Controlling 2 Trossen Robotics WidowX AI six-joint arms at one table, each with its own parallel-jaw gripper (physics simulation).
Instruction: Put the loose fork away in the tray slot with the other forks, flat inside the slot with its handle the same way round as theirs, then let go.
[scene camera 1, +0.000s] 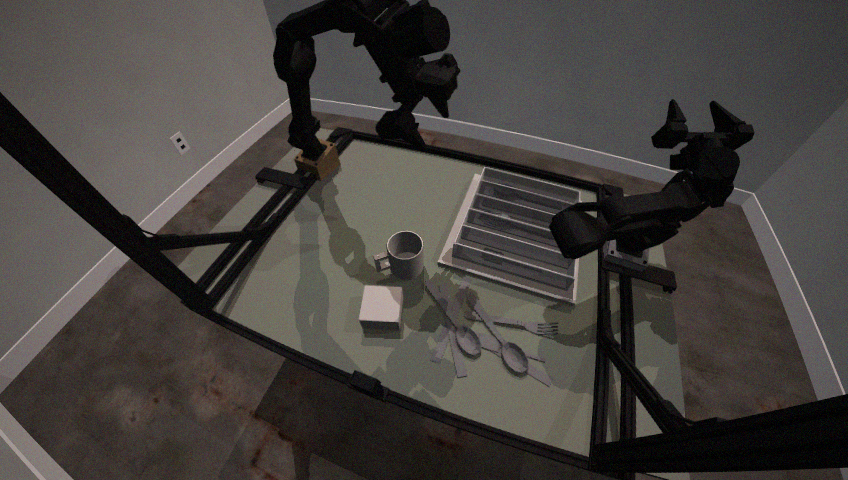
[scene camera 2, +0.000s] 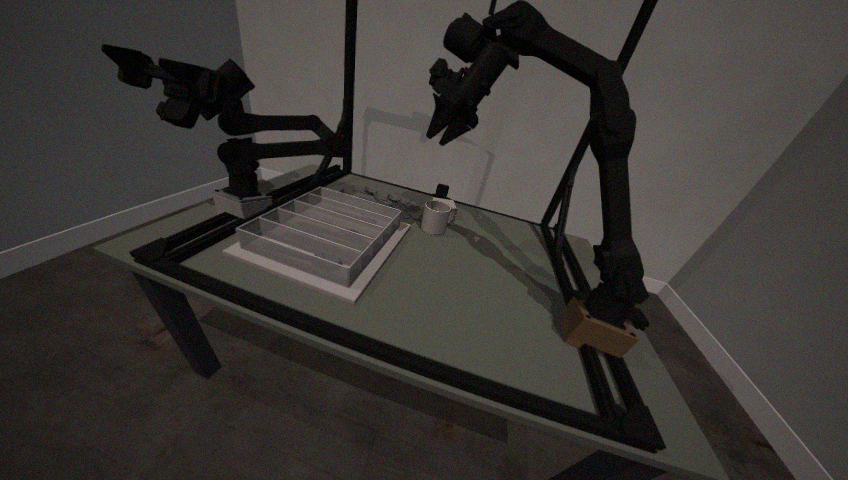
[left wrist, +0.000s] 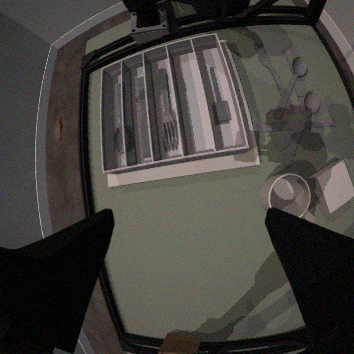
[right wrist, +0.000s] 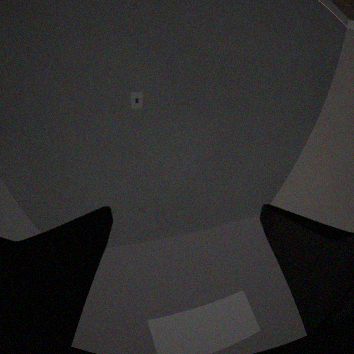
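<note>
The loose fork (scene camera 1: 530, 326) (left wrist: 267, 61) lies on the table beside the tray, its handle end among other loose cutlery. The pale tray (scene camera 1: 447, 256) (scene camera 2: 351, 292) (left wrist: 185, 173) has long parallel slots. In the left wrist view, fork shapes (left wrist: 169, 122) lie in its middle slot, tines toward the bottom of the picture, handles toward the top. My left gripper (scene camera 1: 433, 129) (scene camera 2: 435, 140) (left wrist: 192, 217) is open and empty, high above the table. My right gripper (scene camera 1: 693, 102) (scene camera 2: 132, 53) (right wrist: 187, 214) is open and empty, raised beyond the tray and pointing away at the wall.
Two spoons (scene camera 1: 514, 358) (left wrist: 299, 66) and several flat pieces lie crossed near and over the fork's handle. A mug (scene camera 1: 406, 258) (scene camera 2: 435, 220) stands beside the tray, with a pale block (scene camera 1: 380, 305) (left wrist: 336, 188) next to it. My right arm's elbow hangs over one tray corner in scene camera 1.
</note>
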